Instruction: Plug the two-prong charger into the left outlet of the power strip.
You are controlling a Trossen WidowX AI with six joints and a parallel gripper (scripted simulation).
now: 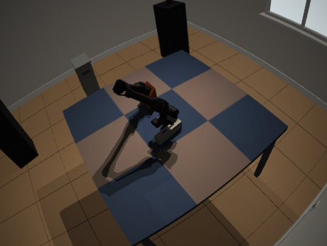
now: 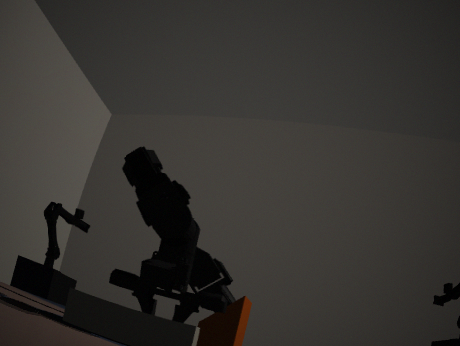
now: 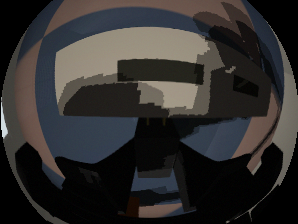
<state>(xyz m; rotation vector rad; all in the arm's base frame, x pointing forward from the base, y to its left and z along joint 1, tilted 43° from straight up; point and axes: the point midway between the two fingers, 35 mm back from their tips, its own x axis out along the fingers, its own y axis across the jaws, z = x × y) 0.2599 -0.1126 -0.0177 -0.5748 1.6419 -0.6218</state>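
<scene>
Now: the black two-prong charger 20 mm ahead of my gripper tip and 10 mm above it.
</scene>
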